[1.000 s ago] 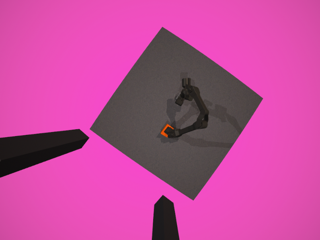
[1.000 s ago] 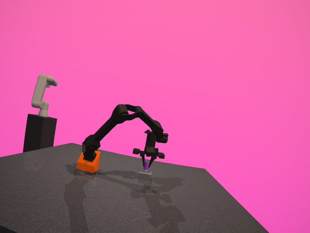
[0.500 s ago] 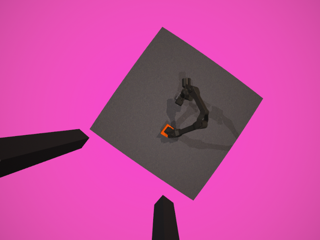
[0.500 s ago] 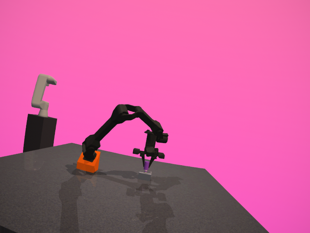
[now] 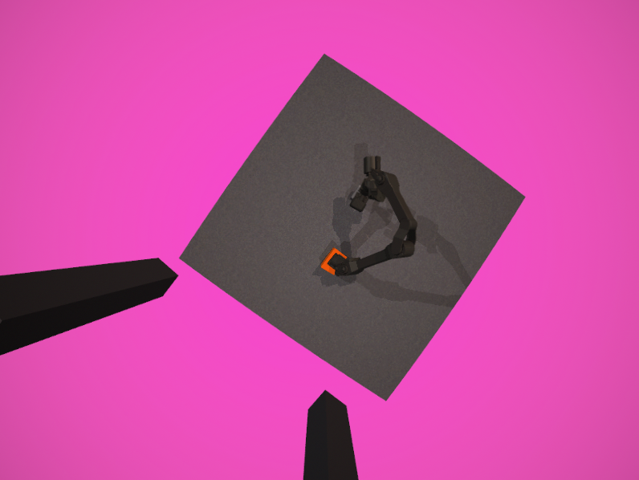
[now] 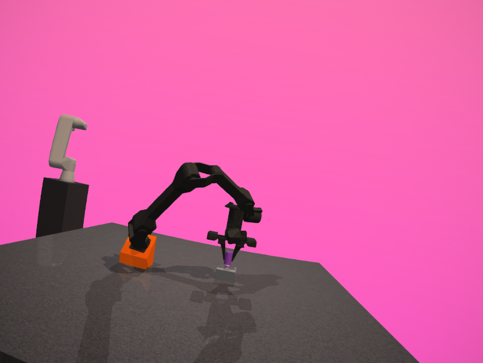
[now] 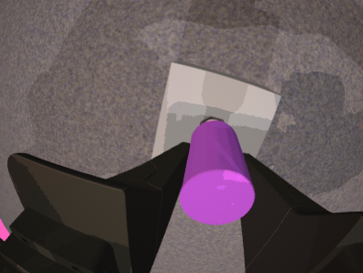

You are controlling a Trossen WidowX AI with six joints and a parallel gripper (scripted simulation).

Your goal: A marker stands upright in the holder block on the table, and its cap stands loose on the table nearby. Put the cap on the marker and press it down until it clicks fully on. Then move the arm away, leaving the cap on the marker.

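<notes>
My gripper tip is now 1 cm below the purple cap. Round my gripper tip: grey holder block: 5 cm below.
</notes>
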